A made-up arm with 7 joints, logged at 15 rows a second.
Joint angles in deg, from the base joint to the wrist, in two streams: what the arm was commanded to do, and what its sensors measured. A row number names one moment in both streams.
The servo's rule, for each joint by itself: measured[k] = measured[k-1] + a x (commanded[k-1-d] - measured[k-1]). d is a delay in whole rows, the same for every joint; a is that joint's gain. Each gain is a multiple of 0.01, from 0.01 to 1. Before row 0 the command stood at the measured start. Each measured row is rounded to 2 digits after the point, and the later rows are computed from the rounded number. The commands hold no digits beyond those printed.
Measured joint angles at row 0:
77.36, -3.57, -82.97, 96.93, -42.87, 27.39, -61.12
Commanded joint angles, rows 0 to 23:
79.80, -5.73, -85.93, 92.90, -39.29, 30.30, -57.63
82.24, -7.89, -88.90, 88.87, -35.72, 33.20, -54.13
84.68, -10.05, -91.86, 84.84, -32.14, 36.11, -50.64
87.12, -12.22, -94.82, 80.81, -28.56, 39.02, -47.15
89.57, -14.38, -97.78, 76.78, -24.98, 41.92, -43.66
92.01, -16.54, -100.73, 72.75, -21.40, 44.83, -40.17
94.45, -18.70, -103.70, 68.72, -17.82, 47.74, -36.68
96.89, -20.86, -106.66, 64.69, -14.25, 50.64, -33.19
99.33, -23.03, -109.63, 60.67, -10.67, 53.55, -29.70
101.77, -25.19, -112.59, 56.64, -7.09, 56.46, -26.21
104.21, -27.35, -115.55, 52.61, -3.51, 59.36, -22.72
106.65, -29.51, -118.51, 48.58, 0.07, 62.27, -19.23
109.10, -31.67, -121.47, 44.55, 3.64, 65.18, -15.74
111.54, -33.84, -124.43, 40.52, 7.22, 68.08, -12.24
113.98, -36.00, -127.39, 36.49, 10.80, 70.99, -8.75
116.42, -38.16, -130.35, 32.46, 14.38, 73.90, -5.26
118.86, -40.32, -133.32, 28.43, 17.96, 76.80, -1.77
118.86, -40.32, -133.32, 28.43, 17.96, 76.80, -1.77
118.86, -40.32, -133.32, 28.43, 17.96, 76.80, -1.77
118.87, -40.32, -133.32, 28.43, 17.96, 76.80, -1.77
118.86, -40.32, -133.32, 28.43, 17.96, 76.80, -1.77
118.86, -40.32, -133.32, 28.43, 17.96, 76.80, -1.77
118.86, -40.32, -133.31, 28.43, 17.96, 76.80, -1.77
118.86, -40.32, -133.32, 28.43, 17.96, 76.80, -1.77
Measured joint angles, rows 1 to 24:
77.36, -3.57, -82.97, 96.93, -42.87, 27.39, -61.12
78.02, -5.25, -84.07, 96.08, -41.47, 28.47, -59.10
79.16, -7.31, -85.86, 94.57, -39.23, 30.22, -56.22
80.65, -9.45, -88.08, 92.53, -36.46, 32.40, -52.98
82.40, -11.61, -90.57, 90.07, -33.38, 34.85, -49.60
84.34, -13.77, -93.24, 87.28, -30.10, 37.47, -46.15
86.41, -15.93, -96.01, 84.23, -26.71, 40.19, -42.68
88.58, -18.09, -98.86, 80.97, -23.24, 42.98, -39.20
90.82, -20.25, -101.75, 77.55, -19.73, 45.81, -35.71
93.12, -22.42, -104.67, 74.01, -16.20, 48.67, -32.22
95.46, -24.58, -107.60, 70.36, -12.65, 51.55, -28.73
97.82, -26.74, -110.54, 66.63, -9.09, 54.44, -25.24
100.20, -28.90, -113.49, 62.84, -5.52, 57.34, -21.75
102.60, -31.06, -116.44, 59.00, -1.95, 60.24, -18.26
105.01, -33.23, -119.40, 55.12, 1.63, 63.14, -14.77
107.43, -35.39, -122.36, 51.21, 5.21, 66.04, -11.28
109.86, -37.55, -125.32, 47.27, 8.79, 68.95, -7.79
112.29, -39.71, -128.28, 43.31, 12.37, 71.85, -4.30
114.06, -40.19, -130.14, 40.19, 14.55, 73.68, -2.83
115.36, -40.29, -131.32, 37.72, 15.88, 74.83, -2.22
116.31, -40.31, -132.06, 35.77, 16.69, 75.56, -1.96
117.00, -40.32, -132.53, 34.23, 17.19, 76.02, -1.85
117.50, -40.32, -132.82, 33.01, 17.49, 76.31, -1.80
117.87, -40.32, -133.00, 32.05, 17.67, 76.49, -1.78
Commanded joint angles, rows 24 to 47:
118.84, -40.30, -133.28, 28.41, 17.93, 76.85, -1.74
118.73, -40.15, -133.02, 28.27, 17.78, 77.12, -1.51
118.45, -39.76, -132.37, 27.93, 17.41, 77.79, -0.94
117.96, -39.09, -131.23, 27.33, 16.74, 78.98, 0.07
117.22, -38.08, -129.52, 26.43, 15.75, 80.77, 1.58
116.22, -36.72, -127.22, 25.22, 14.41, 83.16, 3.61
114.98, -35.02, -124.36, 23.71, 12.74, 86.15, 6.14
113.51, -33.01, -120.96, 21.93, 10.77, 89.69, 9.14
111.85, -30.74, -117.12, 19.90, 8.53, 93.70, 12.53
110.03, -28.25, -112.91, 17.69, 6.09, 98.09, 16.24
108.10, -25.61, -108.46, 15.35, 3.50, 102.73, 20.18
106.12, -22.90, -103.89, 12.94, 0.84, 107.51, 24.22
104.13, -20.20, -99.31, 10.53, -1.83, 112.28, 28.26
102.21, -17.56, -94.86, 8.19, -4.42, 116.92, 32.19
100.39, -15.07, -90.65, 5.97, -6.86, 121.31, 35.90
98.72, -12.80, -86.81, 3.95, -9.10, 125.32, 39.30
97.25, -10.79, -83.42, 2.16, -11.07, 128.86, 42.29
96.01, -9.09, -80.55, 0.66, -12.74, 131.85, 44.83
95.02, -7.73, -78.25, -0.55, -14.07, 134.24, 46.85
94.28, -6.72, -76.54, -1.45, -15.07, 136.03, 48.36
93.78, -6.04, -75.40, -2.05, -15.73, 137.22, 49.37
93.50, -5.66, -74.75, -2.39, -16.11, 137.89, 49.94
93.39, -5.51, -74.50, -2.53, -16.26, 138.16, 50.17
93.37, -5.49, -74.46, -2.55, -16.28, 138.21, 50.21
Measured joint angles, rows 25 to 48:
118.14, -40.32, -133.12, 31.29, 17.78, 76.60, -1.77
118.33, -40.30, -133.18, 30.69, 17.84, 76.69, -1.75
118.44, -40.18, -133.12, 30.18, 17.82, 76.85, -1.61
118.44, -39.85, -132.84, 29.71, 17.66, 77.20, -1.22
118.31, -39.26, -132.24, 29.21, 17.30, 77.86, -0.47
118.02, -38.34, -131.23, 28.63, 16.70, 78.94, 0.72
117.53, -37.08, -129.75, 27.91, 15.81, 80.50, 2.40
116.84, -35.47, -127.76, 27.03, 14.61, 82.59, 4.57
115.94, -33.55, -125.24, 25.96, 13.11, 85.22, 7.22
114.84, -31.36, -122.24, 24.69, 11.32, 88.36, 10.30
113.54, -28.93, -118.79, 23.22, 9.28, 91.96, 13.75
112.07, -26.34, -114.97, 21.57, 7.03, 95.94, 17.48
110.46, -23.66, -110.87, 19.76, 4.62, 100.22, 21.39
108.75, -20.96, -106.59, 17.82, 2.10, 104.68, 25.37
106.98, -18.31, -102.25, 15.80, -0.44, 109.21, 29.33
105.20, -15.78, -97.96, 13.74, -2.94, 113.69, 33.14
103.45, -13.46, -93.83, 11.68, -5.34, 117.99, 36.71
101.78, -11.38, -89.98, 9.68, -7.57, 122.01, 39.95
100.22, -9.59, -86.49, 7.79, -9.59, 125.65, 42.78
98.82, -8.14, -83.44, 6.04, -11.34, 128.83, 45.14
97.59, -7.03, -80.89, 4.47, -12.79, 131.49, 47.01
96.56, -6.26, -78.86, 3.10, -13.94, 133.61, 48.38
95.73, -5.79, -77.34, 1.95, -14.79, 135.19, 49.28
95.10, -5.57, -76.29, 1.01, -15.36, 136.29, 49.80

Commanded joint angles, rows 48 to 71:
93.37, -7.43, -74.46, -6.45, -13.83, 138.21, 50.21
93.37, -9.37, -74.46, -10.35, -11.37, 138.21, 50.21
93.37, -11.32, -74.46, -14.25, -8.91, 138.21, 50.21
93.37, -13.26, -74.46, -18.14, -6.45, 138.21, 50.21
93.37, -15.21, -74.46, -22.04, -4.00, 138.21, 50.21
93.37, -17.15, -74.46, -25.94, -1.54, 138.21, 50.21
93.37, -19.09, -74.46, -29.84, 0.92, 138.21, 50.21
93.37, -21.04, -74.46, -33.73, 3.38, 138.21, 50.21
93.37, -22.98, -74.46, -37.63, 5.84, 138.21, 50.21
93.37, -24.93, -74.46, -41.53, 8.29, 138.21, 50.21
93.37, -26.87, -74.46, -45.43, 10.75, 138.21, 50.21
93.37, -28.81, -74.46, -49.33, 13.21, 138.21, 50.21
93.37, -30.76, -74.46, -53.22, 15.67, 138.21, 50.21
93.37, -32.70, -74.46, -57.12, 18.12, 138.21, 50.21
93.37, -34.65, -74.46, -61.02, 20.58, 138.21, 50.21
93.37, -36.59, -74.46, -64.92, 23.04, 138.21, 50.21
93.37, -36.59, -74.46, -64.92, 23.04, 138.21, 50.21
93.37, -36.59, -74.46, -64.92, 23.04, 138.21, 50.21
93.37, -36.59, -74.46, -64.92, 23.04, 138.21, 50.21
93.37, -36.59, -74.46, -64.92, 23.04, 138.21, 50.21
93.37, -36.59, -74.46, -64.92, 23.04, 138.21, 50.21
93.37, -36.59, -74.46, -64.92, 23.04, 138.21, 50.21
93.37, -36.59, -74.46, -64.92, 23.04, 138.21, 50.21
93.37, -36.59, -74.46, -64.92, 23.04, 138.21, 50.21
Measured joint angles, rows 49 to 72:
94.63, -5.51, -75.61, 0.26, -15.72, 137.00, 50.04
94.29, -7.01, -75.18, -1.15, -14.98, 137.45, 50.14
94.04, -8.85, -74.91, -3.08, -13.57, 137.73, 50.18
93.86, -10.78, -74.74, -5.43, -11.75, 137.91, 50.20
93.73, -12.71, -74.64, -8.10, -9.68, 138.02, 50.21
93.63, -14.66, -74.57, -11.03, -7.46, 138.09, 50.21
93.56, -16.60, -74.53, -14.16, -5.15, 138.13, 50.21
93.51, -18.54, -74.50, -17.45, -2.78, 138.16, 50.21
93.47, -20.49, -74.49, -20.87, -0.38, 138.18, 50.21
93.44, -22.43, -74.48, -24.39, 2.05, 138.19, 50.21
93.42, -24.38, -74.47, -27.99, 4.48, 138.20, 50.21
93.41, -26.32, -74.47, -31.65, 6.93, 138.20, 50.21
93.40, -28.26, -74.47, -35.36, 9.38, 138.20, 50.21
93.39, -30.21, -74.47, -39.11, 11.83, 138.20, 50.21
93.38, -32.15, -74.47, -42.89, 14.28, 138.20, 50.21
93.38, -34.10, -74.47, -46.70, 16.74, 138.20, 50.21
93.38, -36.04, -74.47, -50.53, 19.20, 138.20, 50.21
93.38, -36.47, -74.47, -53.55, 20.70, 138.20, 50.21
93.38, -36.56, -74.47, -55.94, 21.61, 138.20, 50.21
93.38, -36.58, -74.47, -57.83, 22.17, 138.20, 50.21
93.38, -36.59, -74.47, -59.32, 22.51, 138.20, 50.21
93.38, -36.59, -74.47, -60.50, 22.72, 138.20, 50.21
93.38, -36.59, -74.47, -61.43, 22.84, 138.20, 50.21
93.38, -36.59, -74.47, -62.16, 22.92, 138.20, 50.21

